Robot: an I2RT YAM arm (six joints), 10 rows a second.
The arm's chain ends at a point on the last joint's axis. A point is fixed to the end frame.
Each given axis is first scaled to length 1.
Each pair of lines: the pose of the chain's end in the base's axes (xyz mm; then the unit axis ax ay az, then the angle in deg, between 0 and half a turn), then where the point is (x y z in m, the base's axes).
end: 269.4 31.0 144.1 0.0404 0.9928 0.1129 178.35
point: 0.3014 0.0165 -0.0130
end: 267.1 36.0 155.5 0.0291 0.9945 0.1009 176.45
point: 0.3048 0.0181 0.0000
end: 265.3 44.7 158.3 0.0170 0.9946 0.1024 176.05
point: 0.3048 0.0280 0.0032
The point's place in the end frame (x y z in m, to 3 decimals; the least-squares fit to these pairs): -0.030 -0.047 0.151
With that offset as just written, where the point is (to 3 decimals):
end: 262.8 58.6 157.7 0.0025 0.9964 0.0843 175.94
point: 0.303 0.037 0.003
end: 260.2 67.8 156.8 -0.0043 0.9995 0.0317 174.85
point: 0.304 0.031 0.006
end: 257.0 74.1 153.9 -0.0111 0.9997 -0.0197 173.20
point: 0.306 0.022 0.010
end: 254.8 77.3 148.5 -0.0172 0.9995 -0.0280 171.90
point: 0.307 0.024 0.006
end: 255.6 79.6 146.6 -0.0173 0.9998 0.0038 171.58
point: 0.309 0.035 0.001
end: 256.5 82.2 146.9 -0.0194 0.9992 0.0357 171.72
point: 0.310 0.047 -0.001
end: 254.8 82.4 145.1 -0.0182 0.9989 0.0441 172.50
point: 0.306 0.050 -0.004
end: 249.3 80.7 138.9 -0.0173 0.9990 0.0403 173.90
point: 0.297 0.047 -0.011
